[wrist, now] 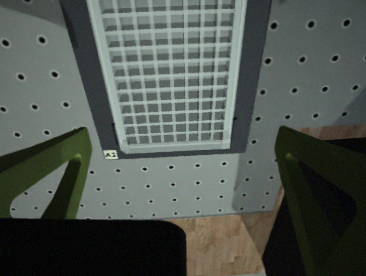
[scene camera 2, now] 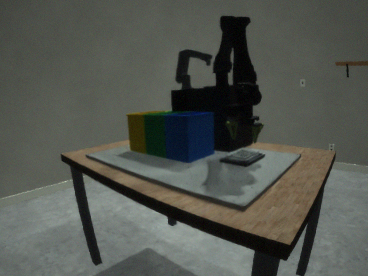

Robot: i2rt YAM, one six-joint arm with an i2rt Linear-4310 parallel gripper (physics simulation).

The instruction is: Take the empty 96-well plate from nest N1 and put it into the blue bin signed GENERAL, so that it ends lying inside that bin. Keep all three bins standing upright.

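Places are measured from the arm's base along level axes (x ahead, y left, z up), in millimetres.
Pixels of known places: gripper, between the fingertips: [wrist: 183, 137] [scene camera 2: 244, 141]; arm's base, origin of its link: [scene camera 2: 222, 87].
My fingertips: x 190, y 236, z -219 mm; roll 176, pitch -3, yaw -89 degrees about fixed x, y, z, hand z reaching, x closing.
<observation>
Ahead of a thing's pixels: the offset from my fingertips to its top centre. "spot": to the spot under its first point. Level surfaces: height alone.
The pale 96-well plate @[45 mm down, 11 mm ahead, 5 mm left] [scene camera 2: 243, 154] [wrist: 172, 75] lies flat in the dark nest @[56 mm down, 11 mm ahead, 5 mm left] [scene camera 2: 225, 160] [wrist: 248, 90], on the board to the right of the bins in the scene view. My gripper [scene camera 2: 244, 140] [wrist: 183, 137] is open and empty, above the plate. In the wrist view its green fingers stand wide, one on each side of the plate's near end. The blue bin @[109 mm up, 93 mm ahead, 203 mm right] [scene camera 2: 190, 137] stands upright; no GENERAL sign can be read. The green bin @[109 mm up, 101 mm ahead, 334 mm right] [scene camera 2: 155, 136] and the yellow bin @[109 mm up, 109 mm ahead, 465 mm right] [scene camera 2: 136, 133] stand upright beside it in a row.
A perforated grey board @[71 mm down] [scene camera 2: 165, 172] [wrist: 200, 192] lies on the wooden table @[84 mm down] [scene camera 2: 280, 212] [wrist: 210, 245]. A large black block [scene camera 2: 192, 100] stands behind the bins, and a dark arm-like shape [scene camera 2: 183, 65] shows above it. A small A1 label @[spot: 59 mm down, 65 mm back, 56 mm left] [wrist: 110, 154] marks the nest's near left corner.
</observation>
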